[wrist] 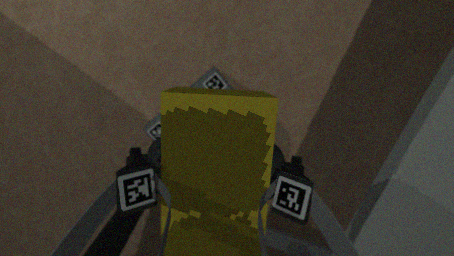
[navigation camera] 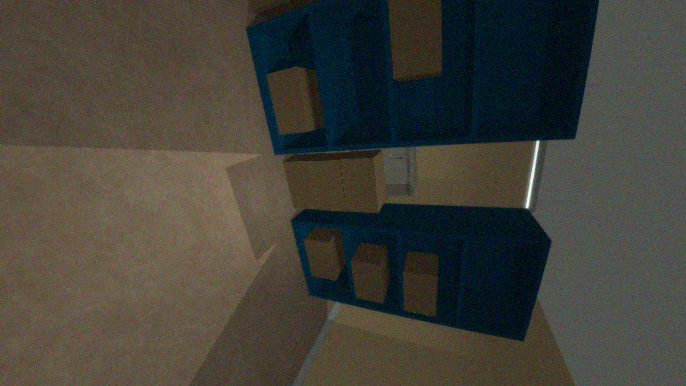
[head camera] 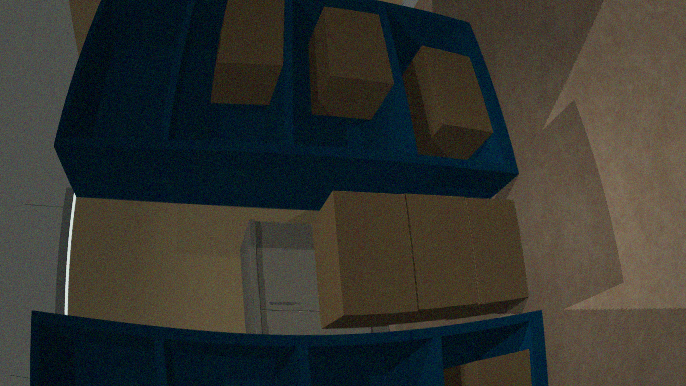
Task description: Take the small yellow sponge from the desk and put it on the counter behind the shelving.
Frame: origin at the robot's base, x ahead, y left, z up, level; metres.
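Seen in the pictures: gripper, fingertip midpoint: (wrist: 216, 157).
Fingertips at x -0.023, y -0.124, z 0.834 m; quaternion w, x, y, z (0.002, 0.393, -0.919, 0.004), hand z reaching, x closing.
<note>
Offsets run from my fingertips to a thing's middle. "*": to the spot under its first point. Level surfaces: height alone.
The small yellow sponge @(dx +0.000, dy +0.000, dz +0.022 m) (wrist: 215, 165) stands between the fingertips of my gripper (wrist: 216, 157) in the wrist view. Both fingertips press its sides, so the gripper is shut on it, with floor below. The blue shelving shows as two units: one @(* dx +1.887, dy +0.108, dz +0.446 m) (head camera: 200, 172) (navigation camera: 450, 220) and another (head camera: 370, 341) (navigation camera: 430, 142), with a gap between them. Through the gap a grey block (head camera: 287, 275) (navigation camera: 397, 170) shows; I cannot tell whether it is the counter. The gripper and sponge do not show in the head or navigation view. I cannot make out the desk.
Brown boxes @(* dx +1.668, dy +0.355, dz -0.136 m) (head camera: 370, 255) (navigation camera: 357, 182) are stacked in the gap between the shelving units. More boxes (head camera: 355, 50) (navigation camera: 370, 272) stand on the shelves. My base (wrist: 215, 82) shows partly behind the sponge. A pale grey surface @(dz -0.114 m) (wrist: 415, 215) is at the right of the wrist view.
</note>
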